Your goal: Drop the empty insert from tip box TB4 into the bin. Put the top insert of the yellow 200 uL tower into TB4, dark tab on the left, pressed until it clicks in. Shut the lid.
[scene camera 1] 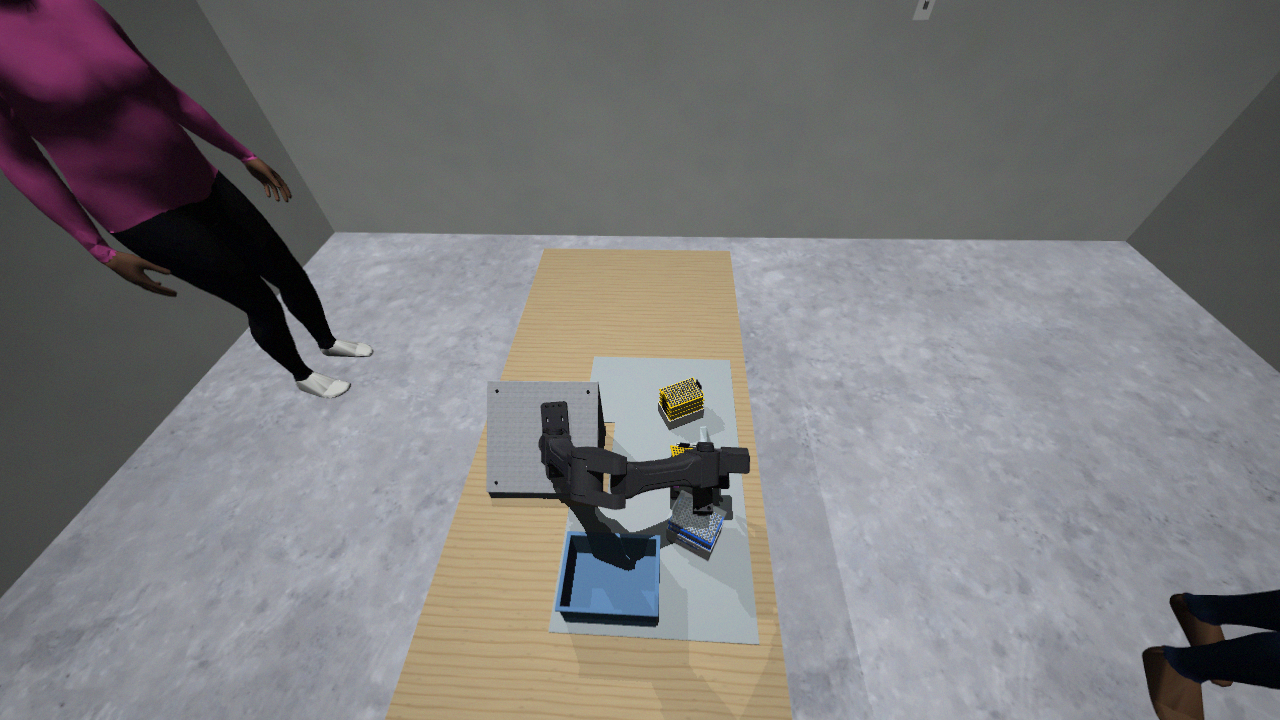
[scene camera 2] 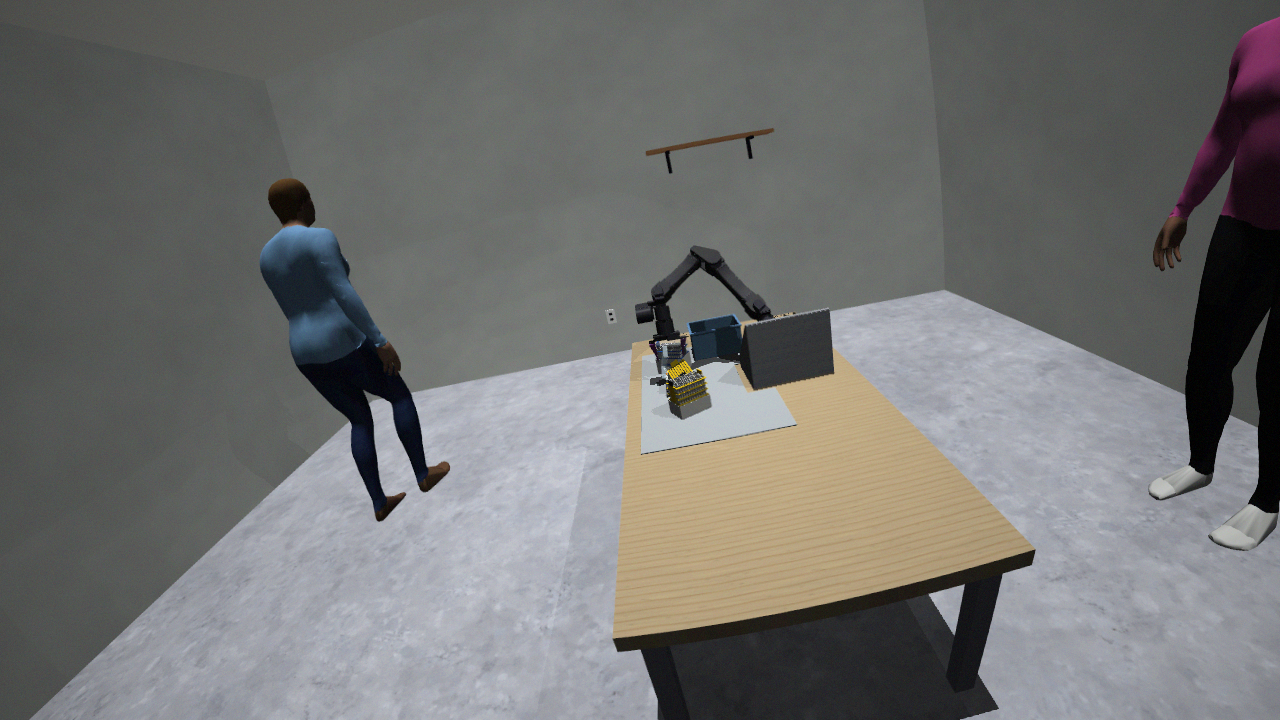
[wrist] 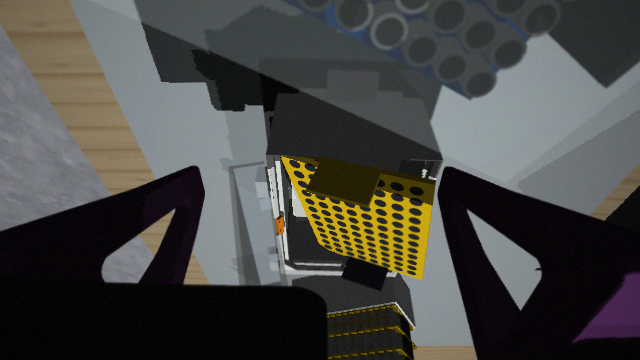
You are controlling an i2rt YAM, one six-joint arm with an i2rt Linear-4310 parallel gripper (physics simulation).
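In the wrist view my gripper [wrist: 321, 179] is open, its fingertips wide apart to the left and right of the box, with nothing between them. The yellow empty insert [wrist: 376, 220] [scene camera 2: 680, 368] sits tilted in tip box TB4 [wrist: 350, 130], its right side overhanging the rim and a dark tab at its lower edge. The box's clear lid [wrist: 252, 225] hangs open on the left, beside an orange latch. The yellow 200 uL tower [scene camera 1: 682, 400] [scene camera 2: 688, 389] [wrist: 367, 334] stands beyond the box, partly cut off in the wrist view. The bin [scene camera 1: 617, 582] [scene camera 2: 714, 335] is blue.
A blue-edged tip tower [scene camera 1: 698, 525] [wrist: 425, 40] stands close behind the box, partly under the arm. A grey perforated panel [scene camera 1: 528, 438] [scene camera 2: 787, 349] stands at the other side of the table [scene camera 1: 640, 304] [scene camera 2: 787, 510]. Two people stand near the table.
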